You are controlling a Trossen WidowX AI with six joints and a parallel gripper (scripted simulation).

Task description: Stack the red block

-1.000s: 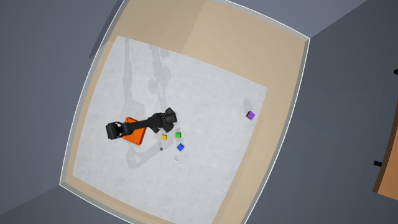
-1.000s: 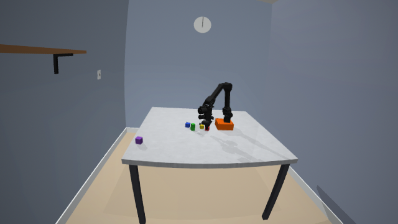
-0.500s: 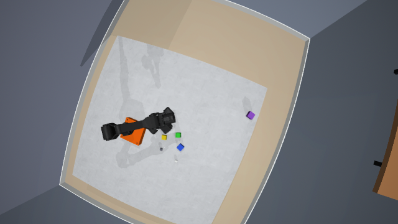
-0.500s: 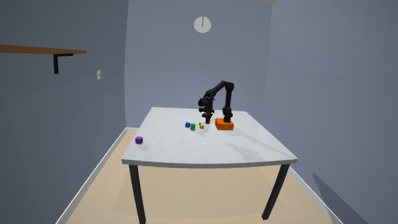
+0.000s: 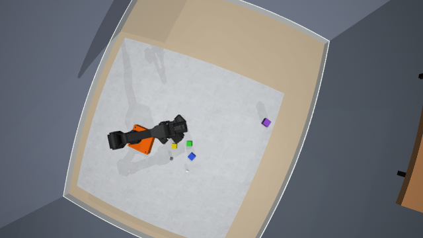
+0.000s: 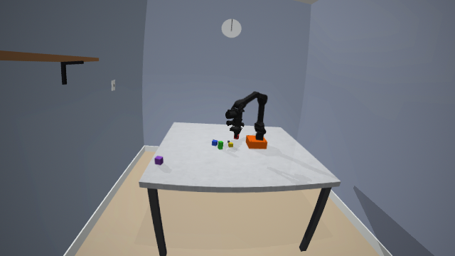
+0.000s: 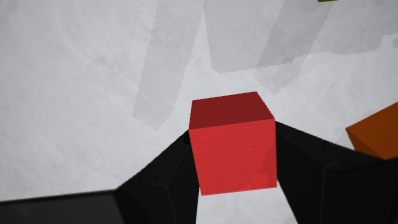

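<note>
Right now my gripper tip is 180 mm short of the blue block, 110 mm to the left of it and 110 mm above it. From my gripper tip the other things lie so: yellow block (110 mm to the right, 110 mm below, 50 mm ahead); purple block (490 mm ahead, 350 mm to the left, 100 mm below); red block (10 mm above).
</note>
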